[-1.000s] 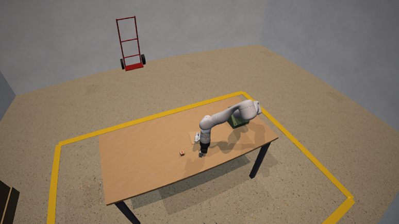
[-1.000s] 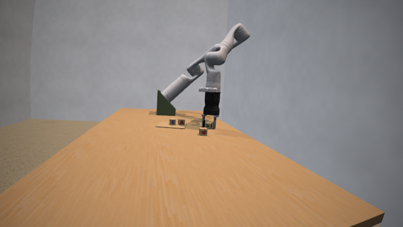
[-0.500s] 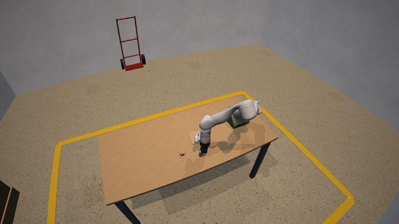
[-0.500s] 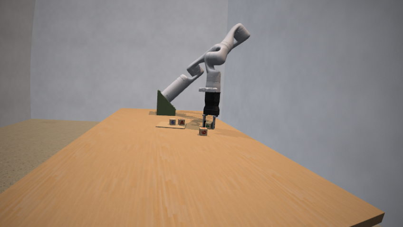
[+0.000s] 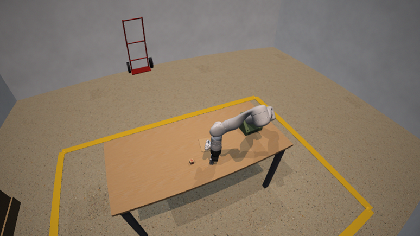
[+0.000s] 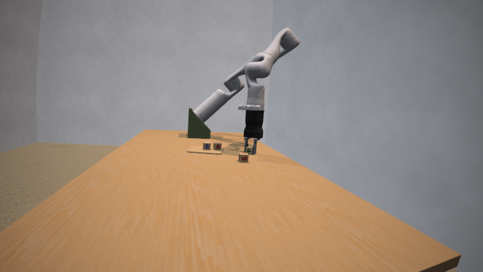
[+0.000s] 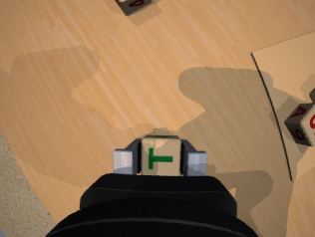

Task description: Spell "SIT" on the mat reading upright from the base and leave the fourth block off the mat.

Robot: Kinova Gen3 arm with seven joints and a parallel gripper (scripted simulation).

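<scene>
The blue-marked block lies 17 cm to the right of my hand and 7 cm behind it. The rest, counted from my hand: green-marked block (right at my hand); tan mat (17 cm to the right, 7 cm behind, 2 cm below); E block (13 cm ahead, 7 cm to the right).
</scene>
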